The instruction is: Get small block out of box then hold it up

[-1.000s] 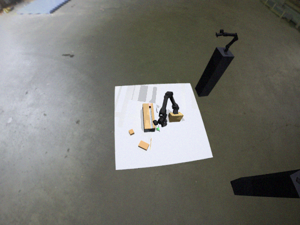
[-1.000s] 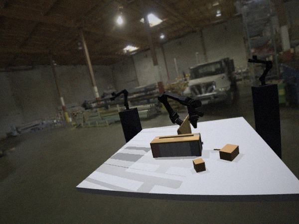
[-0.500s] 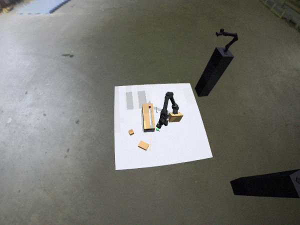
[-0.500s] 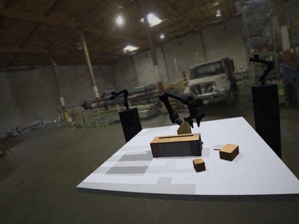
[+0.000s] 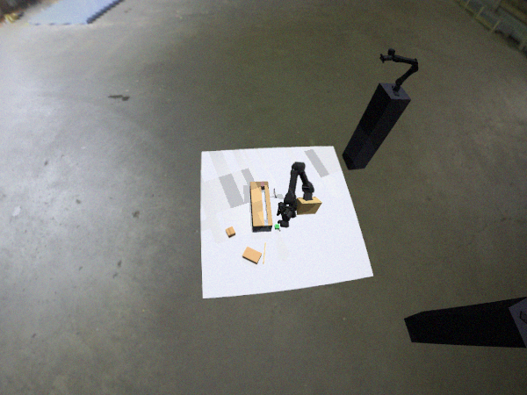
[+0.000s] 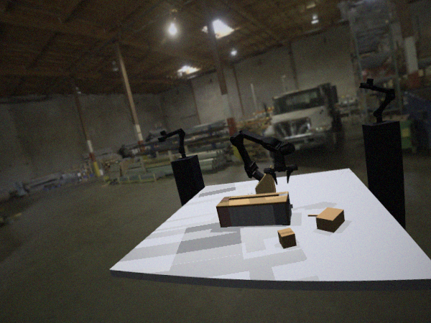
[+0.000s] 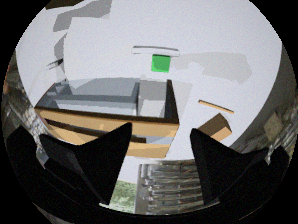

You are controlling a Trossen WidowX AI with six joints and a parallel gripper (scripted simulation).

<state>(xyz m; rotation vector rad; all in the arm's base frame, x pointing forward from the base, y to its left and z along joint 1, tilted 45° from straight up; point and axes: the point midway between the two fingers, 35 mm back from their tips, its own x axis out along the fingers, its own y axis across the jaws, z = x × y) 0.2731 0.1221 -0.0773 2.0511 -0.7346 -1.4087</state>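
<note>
My gripper tip is 150 mm above the green block and 10 mm past it. Round my gripper tip: tan box: 170 mm to the right, 100 mm below, 50 mm ahead; then flat tan block: 220 mm ahead, 200 mm to the left, 130 mm below; then thin stick: 190 mm to the left, 160 mm below, 120 mm ahead.
</note>
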